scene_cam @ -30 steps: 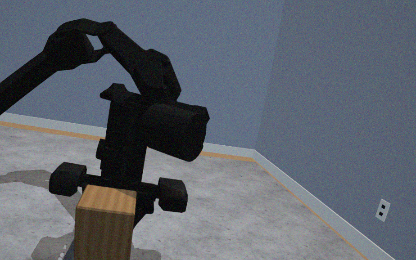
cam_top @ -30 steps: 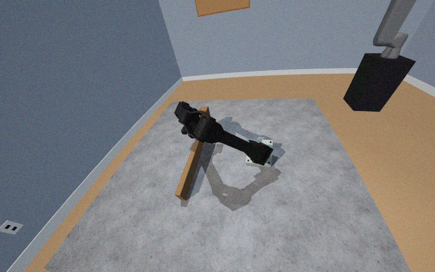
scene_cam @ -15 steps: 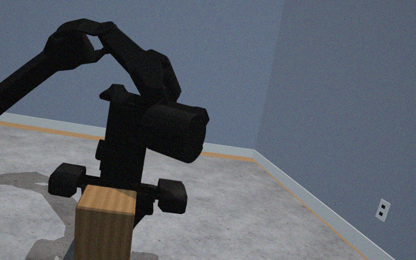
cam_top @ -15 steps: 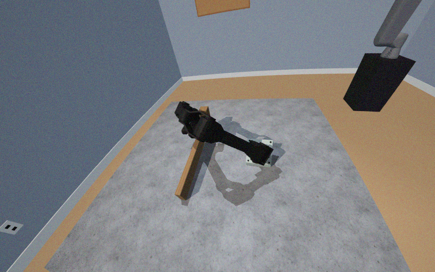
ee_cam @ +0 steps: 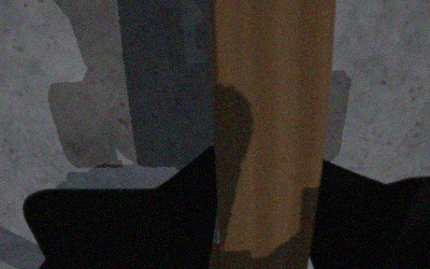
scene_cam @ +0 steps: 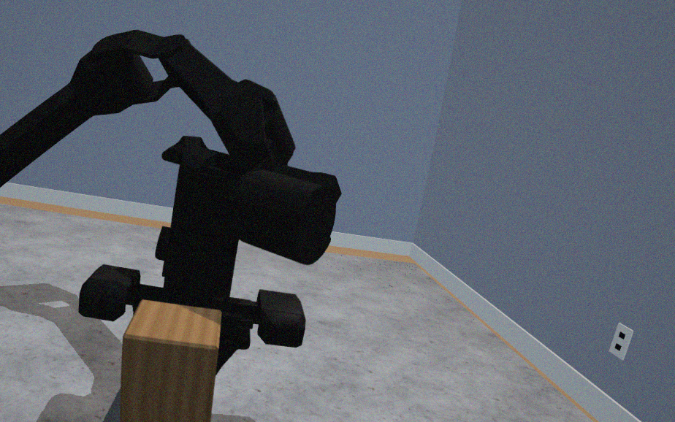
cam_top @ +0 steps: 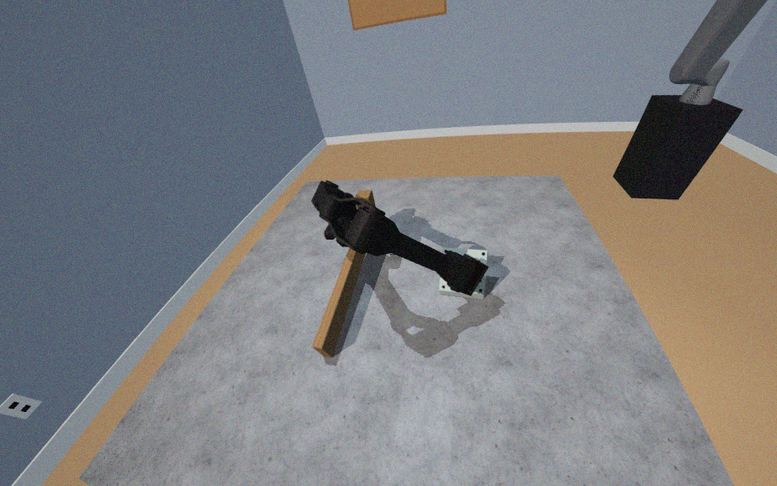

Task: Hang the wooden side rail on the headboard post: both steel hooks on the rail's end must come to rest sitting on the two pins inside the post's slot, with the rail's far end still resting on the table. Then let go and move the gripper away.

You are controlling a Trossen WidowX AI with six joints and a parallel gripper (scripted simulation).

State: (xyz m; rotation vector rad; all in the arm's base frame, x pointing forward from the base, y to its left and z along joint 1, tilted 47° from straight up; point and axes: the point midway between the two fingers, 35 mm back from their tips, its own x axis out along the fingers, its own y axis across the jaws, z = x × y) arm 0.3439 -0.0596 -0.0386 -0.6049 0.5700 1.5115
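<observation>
The wooden headboard post is 130 mm to the right of my gripper tip and 40 mm above it.
</observation>
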